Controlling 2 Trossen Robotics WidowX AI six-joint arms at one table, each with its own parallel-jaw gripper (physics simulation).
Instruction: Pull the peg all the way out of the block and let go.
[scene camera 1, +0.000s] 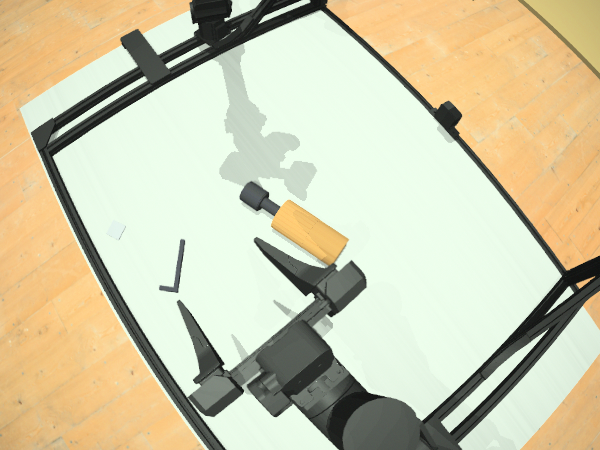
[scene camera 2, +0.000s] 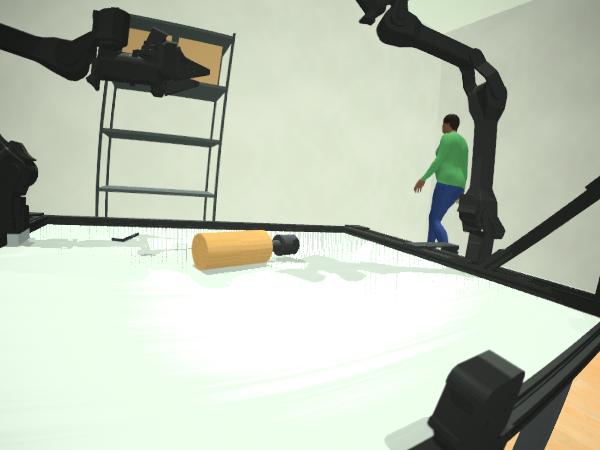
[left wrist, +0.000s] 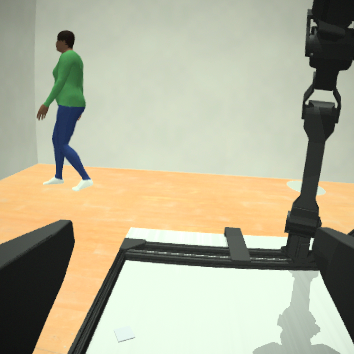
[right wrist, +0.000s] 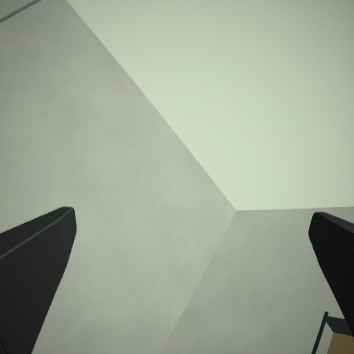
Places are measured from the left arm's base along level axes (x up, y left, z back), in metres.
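Where they show: left gripper, fingertip midpoint: (scene camera 1: 216, 269) (scene camera 2: 204, 78) (left wrist: 197, 237); right gripper, fingertip midpoint: (right wrist: 196, 222); left arm's base, link origin: (scene camera 2: 6, 230); right arm's base, link origin: (scene camera 1: 212, 32) (scene camera 2: 476, 261) (left wrist: 295, 252).
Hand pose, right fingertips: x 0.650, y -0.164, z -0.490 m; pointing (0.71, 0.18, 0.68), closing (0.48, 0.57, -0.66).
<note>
Each offset is from my right fingertips to the top centre of the thing. "*": to the spot under its first point.
A dark peg {dx -0.623, dy +0.000, dz +0.034 m} (scene camera 1: 254, 195) (scene camera 2: 287, 244) with a thick round head lies level, its thin shaft running into one end of the orange wooden block {dx -0.614, dy -0.018, dz +0.106 m} (scene camera 1: 310, 232) (scene camera 2: 232, 249). A short length of shaft shows between head and block; how deep it goes is hidden. The block lies on its side on the table. My left gripper (scene camera 1: 217, 270) (scene camera 2: 204, 78) (left wrist: 197, 237) is open and empty, high above the table. In scene camera 1 one of its fingers appears beside the block. My right gripper (right wrist: 196, 222) is open and empty, facing wall and ceiling. Neither gripper touches peg or block.
A dark L-shaped key (scene camera 1: 179, 265) (scene camera 2: 126, 237) and a small pale square {* dx -0.667, dy +0.243, dz -0.132 m} (scene camera 1: 116, 230) (left wrist: 124, 334) lie on the table. A black frame (scene camera 2: 200, 223) edges the table. The right arm (scene camera 2: 484, 145) (left wrist: 314, 160) stands raised. A person (scene camera 2: 452, 160) (left wrist: 70, 85) is beyond the table.
</note>
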